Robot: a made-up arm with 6 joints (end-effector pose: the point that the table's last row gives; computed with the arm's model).
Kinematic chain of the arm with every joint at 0, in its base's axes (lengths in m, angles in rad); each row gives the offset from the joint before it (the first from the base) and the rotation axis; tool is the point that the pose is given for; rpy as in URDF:
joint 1: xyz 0 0 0.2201 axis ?
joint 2: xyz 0 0 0 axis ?
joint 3: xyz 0.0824 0 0.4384 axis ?
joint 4: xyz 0.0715 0 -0.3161 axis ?
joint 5: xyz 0 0 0 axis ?
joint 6: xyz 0.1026 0 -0.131 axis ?
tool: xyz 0 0 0 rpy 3.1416 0 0
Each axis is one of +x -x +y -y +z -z.
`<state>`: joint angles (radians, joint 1 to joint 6).
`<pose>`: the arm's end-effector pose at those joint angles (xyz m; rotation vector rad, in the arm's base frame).
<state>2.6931 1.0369 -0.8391 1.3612 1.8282 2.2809</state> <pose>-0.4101 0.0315 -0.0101 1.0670 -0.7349 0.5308</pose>
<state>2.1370 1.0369 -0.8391 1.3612 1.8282 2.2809</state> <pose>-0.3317 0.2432 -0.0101 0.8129 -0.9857 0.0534</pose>
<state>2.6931 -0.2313 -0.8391 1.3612 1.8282 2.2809</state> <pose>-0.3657 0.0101 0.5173 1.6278 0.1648 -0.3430</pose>
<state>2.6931 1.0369 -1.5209 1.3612 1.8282 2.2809</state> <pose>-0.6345 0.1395 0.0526 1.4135 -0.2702 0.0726</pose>
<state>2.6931 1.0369 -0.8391 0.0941 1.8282 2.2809</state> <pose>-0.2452 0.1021 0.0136 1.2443 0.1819 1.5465</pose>
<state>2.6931 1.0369 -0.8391 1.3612 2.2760 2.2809</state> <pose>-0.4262 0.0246 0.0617 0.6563 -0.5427 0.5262</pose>
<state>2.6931 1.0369 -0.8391 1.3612 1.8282 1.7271</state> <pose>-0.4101 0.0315 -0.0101 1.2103 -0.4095 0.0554</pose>
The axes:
joint 1: +z
joint 2: +y
joint 3: +y
joint 4: -z
joint 5: +y
joint 6: -z

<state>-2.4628 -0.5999 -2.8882 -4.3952 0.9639 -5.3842</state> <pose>0.3581 0.2290 1.0458 -1.4238 0.6995 -2.5671</pose>
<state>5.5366 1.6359 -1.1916 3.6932 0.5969 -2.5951</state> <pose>0.2101 -0.1864 -0.3526 1.7991 -2.2120 0.1716</pose>
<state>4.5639 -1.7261 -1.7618 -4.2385 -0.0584 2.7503</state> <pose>-0.0058 0.6232 0.6412 -0.3234 -0.0142 -0.0563</pose>
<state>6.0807 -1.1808 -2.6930 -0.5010 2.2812 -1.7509</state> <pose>-0.5304 0.0274 0.7420 1.5349 0.6930 0.8743</pose>
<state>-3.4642 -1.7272 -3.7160 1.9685 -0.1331 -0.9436</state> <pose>0.7469 -0.1339 -0.0743 1.3818 1.8328 0.5111</pose>
